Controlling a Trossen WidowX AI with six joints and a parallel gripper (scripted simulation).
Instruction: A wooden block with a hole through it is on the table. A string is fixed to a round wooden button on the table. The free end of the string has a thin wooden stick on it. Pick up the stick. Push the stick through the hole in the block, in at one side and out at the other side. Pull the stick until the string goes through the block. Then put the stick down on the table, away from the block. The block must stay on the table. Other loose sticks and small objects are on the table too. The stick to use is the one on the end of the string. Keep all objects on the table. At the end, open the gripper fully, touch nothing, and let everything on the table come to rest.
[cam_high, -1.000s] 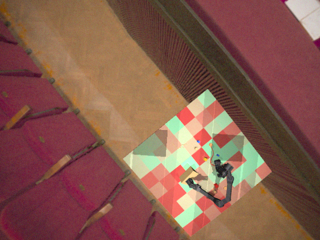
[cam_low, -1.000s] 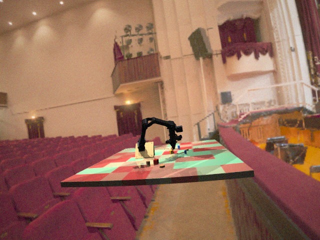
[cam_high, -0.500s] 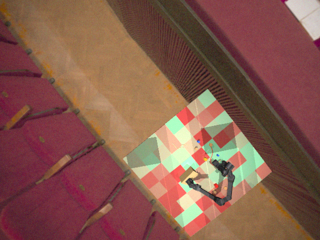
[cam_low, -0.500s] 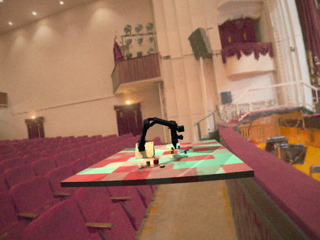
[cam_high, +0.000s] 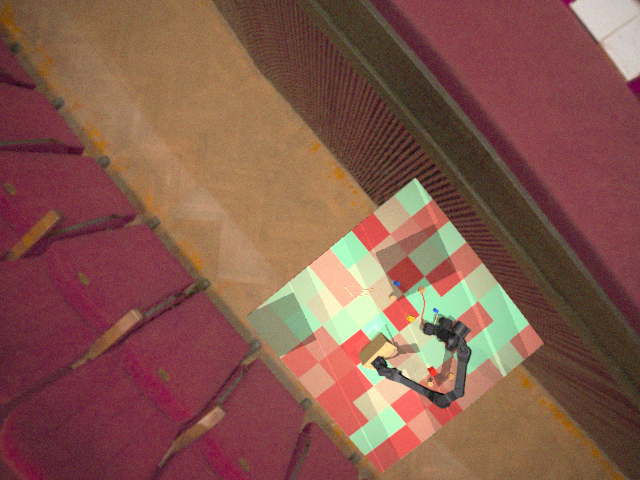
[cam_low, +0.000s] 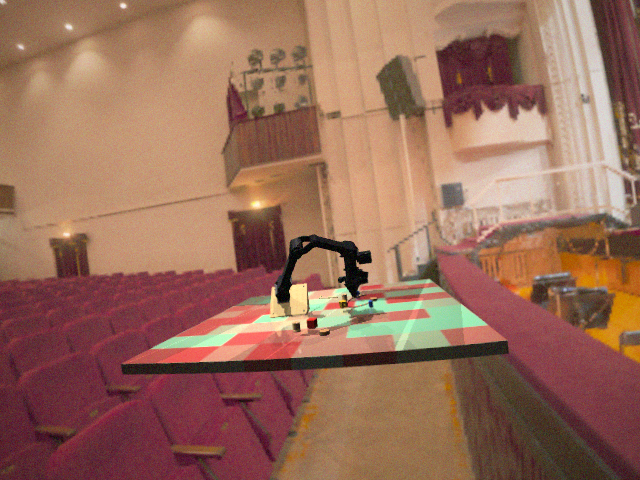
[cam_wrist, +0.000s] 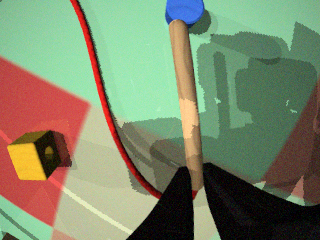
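Now: the thin wooden stick 1 cm to the left of my gripper tip and 1 cm ahead of it. The rest, counted from my gripper tip: round wooden button: 17 cm to the left, 11 cm ahead, 5 cm below; then yellow cube: 11 cm to the left, 6 cm behind, 5 cm below; then wooden cylinder: 28 cm to the left, 4 cm below, 4 cm behind.
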